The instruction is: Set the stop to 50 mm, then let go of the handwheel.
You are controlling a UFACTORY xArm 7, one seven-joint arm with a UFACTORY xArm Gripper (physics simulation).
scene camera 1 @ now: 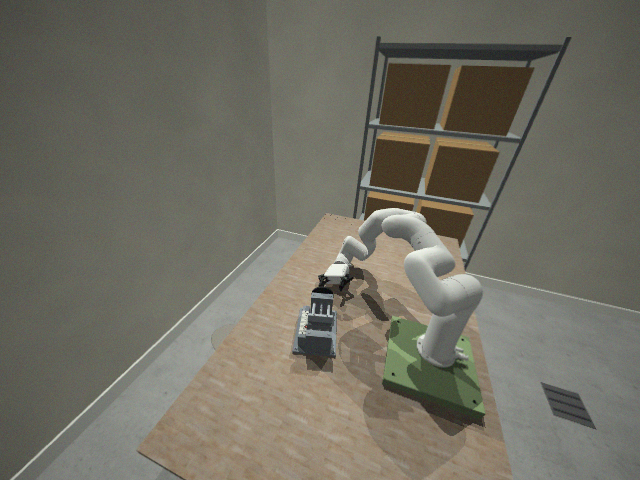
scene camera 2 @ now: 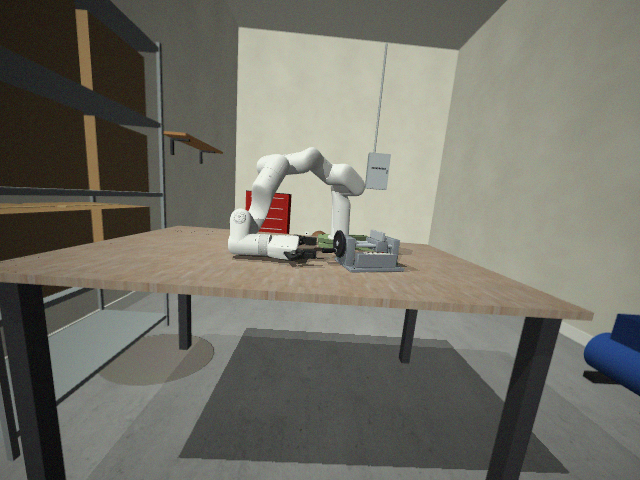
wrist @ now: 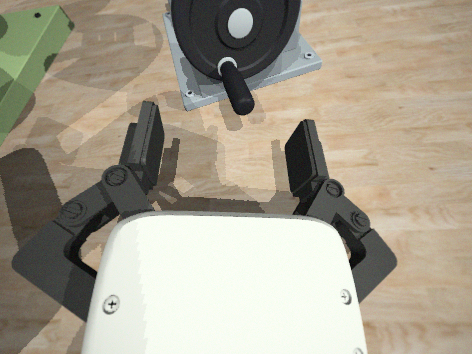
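Where they show: gripper, fingertip midpoint: (scene camera 1: pixel 330 288) (scene camera 2: pixel 316 247) (wrist: pixel 230 126); arm's base, link origin: (scene camera 1: pixel 435 350).
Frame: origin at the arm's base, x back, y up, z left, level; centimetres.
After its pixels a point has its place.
The grey stop device (scene camera 1: pixel 316 341) {z 17.3, x -37.9, y 5.0 cm} (scene camera 2: pixel 376 259) {z 9.5, x -47.4, y 1.3 cm} stands on the table, its base plate (wrist: pixel 304 66) {z 0.3, x -50.0, y -1.6 cm} partly showing in the wrist view. Its black handwheel (scene camera 1: pixel 322 290) {z -2.6, x -44.0, y 8.1 cm} (scene camera 2: pixel 339 243) {z -3.0, x -45.7, y 5.3 cm} (wrist: pixel 207 37) {z -4.2, x -41.9, y 4.7 cm} faces my gripper. The wheel's black handle (scene camera 2: pixel 328 250) {z -6.5, x -44.4, y 2.3 cm} (wrist: pixel 237 90) {z -7.7, x -43.9, y 2.9 cm} sticks out from the lower rim toward me. A grey crosswise block (scene camera 1: pixel 320 317) {z 11.0, x -39.3, y 9.3 cm} sits on the rods beside a pale scale (scene camera 1: pixel 303 321) {z 10.3, x -46.0, y 3.1 cm} with a small red mark; the reading is too small to tell. My gripper (scene camera 1: pixel 332 285) {z -10.7, x -43.5, y 2.8 cm} (scene camera 2: pixel 314 247) {z -10.7, x -43.5, y 2.8 cm} (wrist: pixel 230 126) {z -10.7, x -43.5, y 2.8 cm} is open and empty, low over the table, with the handle's tip just ahead between the finger lines.
The table (scene camera 1: pixel 248 403) {z 39.1, x -49.6, y -2.5 cm} (scene camera 2: pixel 289 281) {z -16.5, x -64.8, y -2.5 cm} carries the green base plate (scene camera 1: pixel 431 387) {z 14.5, x -1.1, y 0.7 cm} (wrist: pixel 30 60) {z 5.3, x -15.5, y -0.4 cm} of the arm, beside the device. A shelf rack (scene camera 1: pixel 368 126) with cardboard boxes (scene camera 1: pixel 400 162) stands beyond the table. A red cabinet (scene camera 2: pixel 276 211) stands behind.
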